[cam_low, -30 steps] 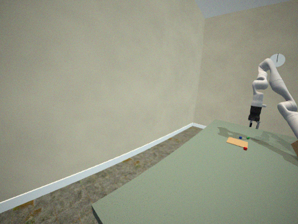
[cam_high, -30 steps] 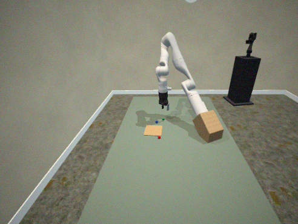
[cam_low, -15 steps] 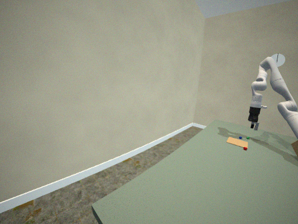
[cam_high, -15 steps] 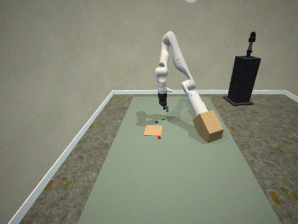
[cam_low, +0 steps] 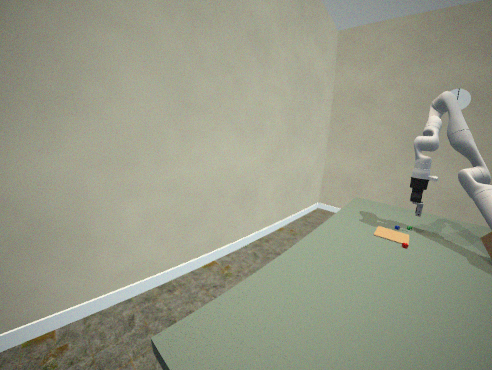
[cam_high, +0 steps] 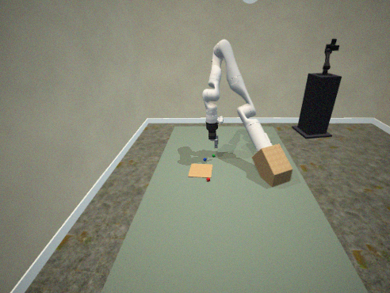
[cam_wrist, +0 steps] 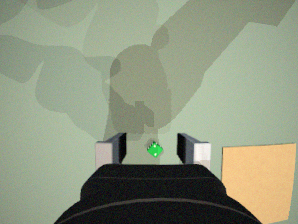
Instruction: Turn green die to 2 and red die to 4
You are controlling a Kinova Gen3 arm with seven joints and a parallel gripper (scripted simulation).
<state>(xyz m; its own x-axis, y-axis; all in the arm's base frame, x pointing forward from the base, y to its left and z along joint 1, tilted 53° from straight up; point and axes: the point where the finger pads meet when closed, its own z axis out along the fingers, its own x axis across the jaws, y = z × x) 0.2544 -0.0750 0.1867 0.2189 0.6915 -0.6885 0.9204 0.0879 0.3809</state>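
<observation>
Right now my hand is 20 mm short of the green die and 90 mm above it. Round my hand: red die: 100 mm ahead, 260 mm to the left, 90 mm below; then tan mat: 130 mm ahead, 150 mm to the left, 100 mm below; then blue die: 90 mm ahead, 40 mm to the left, 90 mm below.
</observation>
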